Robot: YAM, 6 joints.
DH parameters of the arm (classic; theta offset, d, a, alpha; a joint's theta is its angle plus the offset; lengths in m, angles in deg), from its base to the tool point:
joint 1: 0 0.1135 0.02 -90
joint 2: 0 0 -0.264 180
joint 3: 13.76 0 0.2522 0
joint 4: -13.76 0 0.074 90
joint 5: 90 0 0 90
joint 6: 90 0.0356 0 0
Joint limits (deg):
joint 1: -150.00..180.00
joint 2: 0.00..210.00
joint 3: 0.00..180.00
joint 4: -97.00..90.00
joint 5: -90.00..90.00
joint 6: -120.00..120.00
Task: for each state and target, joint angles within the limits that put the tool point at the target. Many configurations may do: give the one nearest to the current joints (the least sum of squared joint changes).
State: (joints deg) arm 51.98 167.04 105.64 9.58 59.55 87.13
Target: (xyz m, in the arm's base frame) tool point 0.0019 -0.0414 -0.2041
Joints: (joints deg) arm 46.90 207.86 53.34 -3.73 56.46 87.13
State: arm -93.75 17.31 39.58 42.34 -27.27 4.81
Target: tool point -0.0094 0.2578 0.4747
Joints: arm -84.61 3.49 72.10 47.95 -24.64 4.81
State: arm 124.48 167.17 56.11 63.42 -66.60 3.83
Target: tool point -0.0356 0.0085 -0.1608
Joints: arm 114.37 193.82 29.15 53.95 -54.33 3.83
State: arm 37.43 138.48 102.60 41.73 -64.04 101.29
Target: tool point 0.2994 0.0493 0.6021
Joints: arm 3.34 99.38 120.37 48.56 -63.14 101.29
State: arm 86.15 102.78 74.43 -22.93 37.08 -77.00
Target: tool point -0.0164 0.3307 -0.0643
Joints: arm 96.23 144.67 66.41 -19.19 33.43 -77.00
